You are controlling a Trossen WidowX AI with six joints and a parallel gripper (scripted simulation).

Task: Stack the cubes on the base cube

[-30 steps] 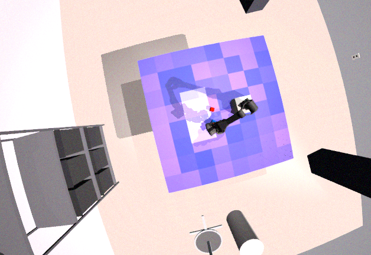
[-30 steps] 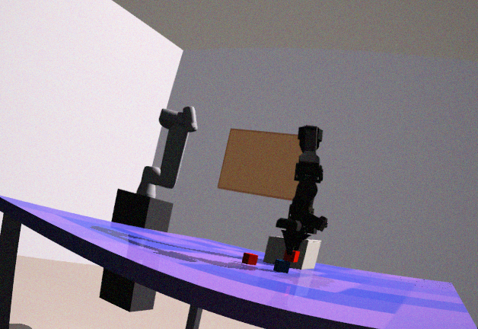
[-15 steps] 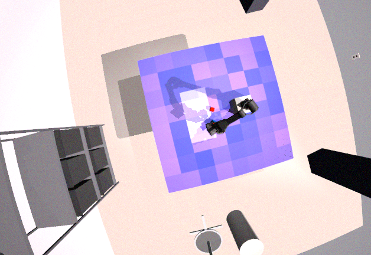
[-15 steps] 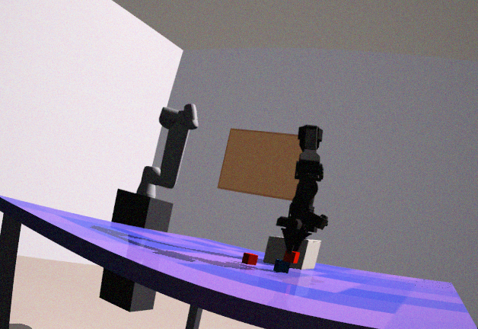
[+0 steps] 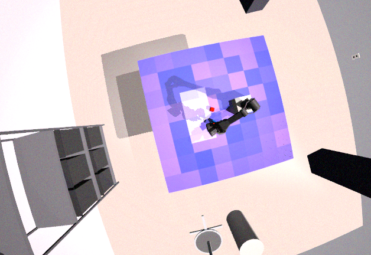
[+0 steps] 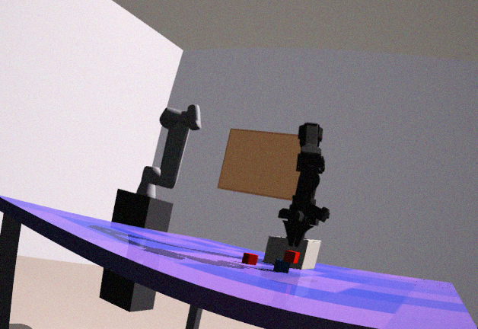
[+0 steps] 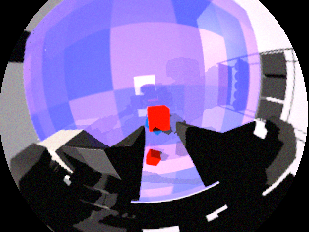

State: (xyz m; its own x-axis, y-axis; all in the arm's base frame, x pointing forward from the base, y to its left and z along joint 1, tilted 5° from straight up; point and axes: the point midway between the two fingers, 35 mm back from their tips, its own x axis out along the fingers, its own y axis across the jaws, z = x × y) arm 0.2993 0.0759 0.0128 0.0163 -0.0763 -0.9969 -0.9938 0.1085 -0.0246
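My gripper tip is now 6 cm above the blue cube and 2 cm to the left of it.
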